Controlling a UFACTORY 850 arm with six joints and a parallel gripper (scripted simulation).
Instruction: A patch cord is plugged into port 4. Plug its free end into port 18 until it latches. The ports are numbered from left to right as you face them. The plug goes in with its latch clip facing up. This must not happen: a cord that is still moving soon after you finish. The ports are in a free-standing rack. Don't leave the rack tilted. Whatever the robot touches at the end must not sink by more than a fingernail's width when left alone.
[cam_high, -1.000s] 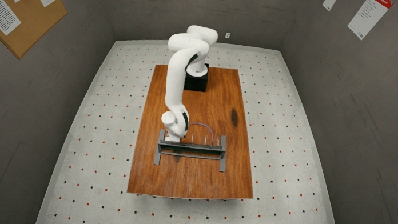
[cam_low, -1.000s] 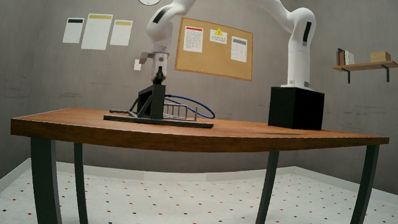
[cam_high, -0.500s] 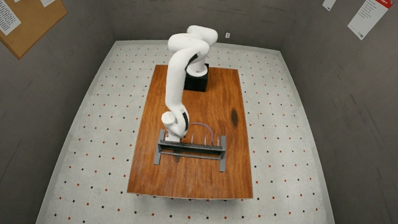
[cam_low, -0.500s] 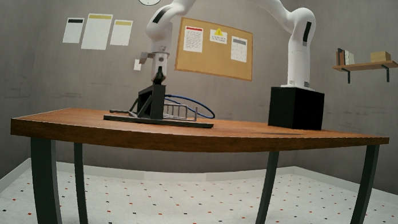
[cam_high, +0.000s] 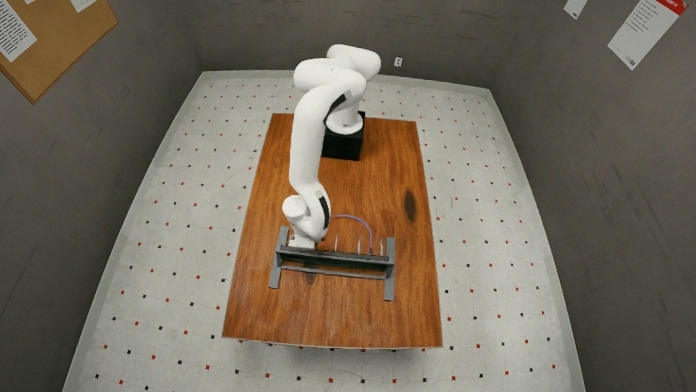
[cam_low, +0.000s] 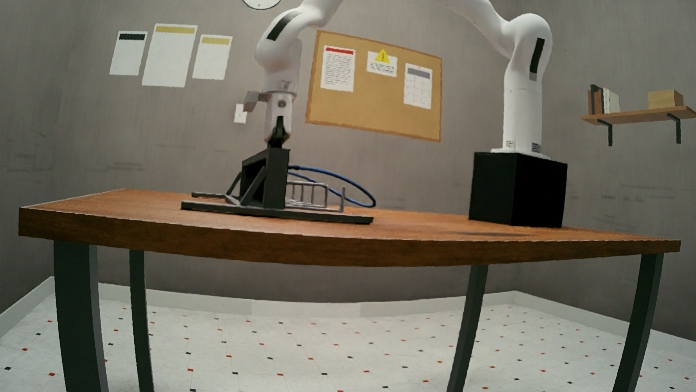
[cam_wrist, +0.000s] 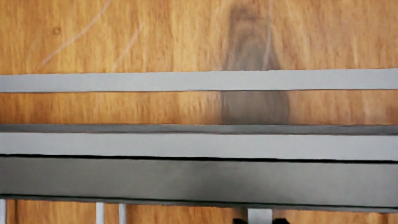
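Right now the plug is 20 mm ahead of my hand and 10 mm below it.
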